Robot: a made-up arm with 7 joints. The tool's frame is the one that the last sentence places.
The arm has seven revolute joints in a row. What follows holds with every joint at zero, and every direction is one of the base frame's.
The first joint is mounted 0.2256 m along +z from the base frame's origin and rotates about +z.
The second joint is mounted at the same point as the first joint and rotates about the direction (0, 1, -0.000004).
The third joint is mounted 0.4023 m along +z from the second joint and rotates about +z.
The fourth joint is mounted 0.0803 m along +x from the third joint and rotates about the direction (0, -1, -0.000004).
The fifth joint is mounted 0.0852 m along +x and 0.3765 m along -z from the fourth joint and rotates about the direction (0, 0.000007, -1).
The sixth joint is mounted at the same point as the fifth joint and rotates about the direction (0, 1, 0.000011).
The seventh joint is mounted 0.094 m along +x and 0.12 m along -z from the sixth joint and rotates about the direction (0, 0.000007, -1).
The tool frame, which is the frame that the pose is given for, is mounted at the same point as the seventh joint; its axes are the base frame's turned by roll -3.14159, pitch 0 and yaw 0 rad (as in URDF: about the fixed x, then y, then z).
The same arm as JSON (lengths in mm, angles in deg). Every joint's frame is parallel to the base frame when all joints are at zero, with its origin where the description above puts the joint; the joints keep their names.
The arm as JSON. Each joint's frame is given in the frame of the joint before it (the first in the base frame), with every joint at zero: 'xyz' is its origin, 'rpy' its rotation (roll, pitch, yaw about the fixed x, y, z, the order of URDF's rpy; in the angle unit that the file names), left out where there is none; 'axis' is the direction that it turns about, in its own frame. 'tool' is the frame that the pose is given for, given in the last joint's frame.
{"units": {"length": "mm", "angle": "deg"}, "joints": [{"name": "joint 1", "type": "revolute", "origin": {"xyz": [0.0, 0.0, 225.6]}, "axis": [0.0, 0.0, 1.0]}, {"name": "joint 2", "type": "revolute", "origin": {"xyz": [0.0, 0.0, 0.0]}, "axis": [0.0, 1.0, 0.0]}, {"name": "joint 3", "type": "revolute", "origin": {"xyz": [0.0, 0.0, 402.3]}, "axis": [0.0, 0.0, 1.0]}, {"name": "joint 4", "type": "revolute", "origin": {"xyz": [80.3, 0.0, 0.0]}, "axis": [0.0, -1.0, 0.0]}, {"name": "joint 5", "type": "revolute", "origin": {"xyz": [85.2, 0.0, -376.5]}, "axis": [0.0, 0.0, -1.0]}, {"name": "joint 6", "type": "revolute", "origin": {"xyz": [0.0, 0.0, 0.0]}, "axis": [0.0, 1.0, 0.0]}, {"name": "joint 7", "type": "revolute", "origin": {"xyz": [94.0, 0.0, -120.0]}, "axis": [0.0, 0.0, -1.0]}], "tool": {"origin": {"xyz": [0.0, 0.0, 0.0], "rpy": [-180.0, 0.0, 0.0]}}}
